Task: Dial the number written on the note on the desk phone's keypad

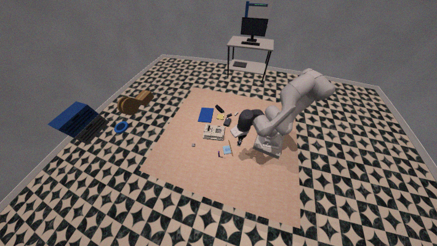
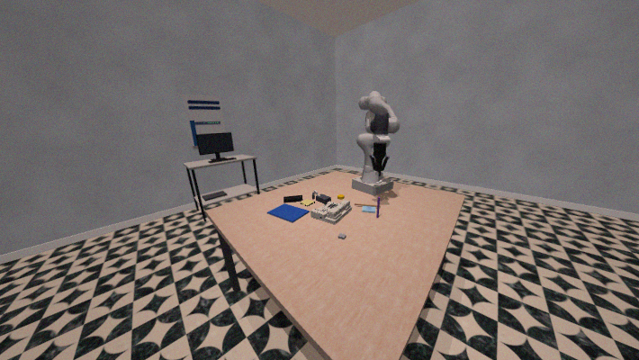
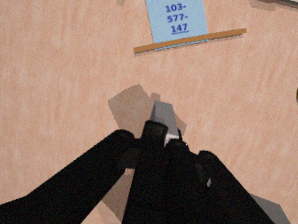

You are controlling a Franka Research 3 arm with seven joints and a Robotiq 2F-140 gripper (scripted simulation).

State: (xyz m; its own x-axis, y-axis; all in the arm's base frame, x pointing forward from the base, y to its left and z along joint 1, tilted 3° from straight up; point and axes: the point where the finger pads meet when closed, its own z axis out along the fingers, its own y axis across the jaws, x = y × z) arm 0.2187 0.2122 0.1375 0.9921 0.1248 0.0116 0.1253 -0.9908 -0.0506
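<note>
Right now the handset is 29 cm ahead of my hand, 7 cm to the right of it and 16 cm below it. From my hand the other things lie so: pencil: 8 cm ahead, 2 cm to the right, 19 cm below; purple pen: 15 cm ahead, 11 cm to the left, 14 cm below; yellow disc: 9 cm ahead, 25 cm to the right, 20 cm below.
</note>
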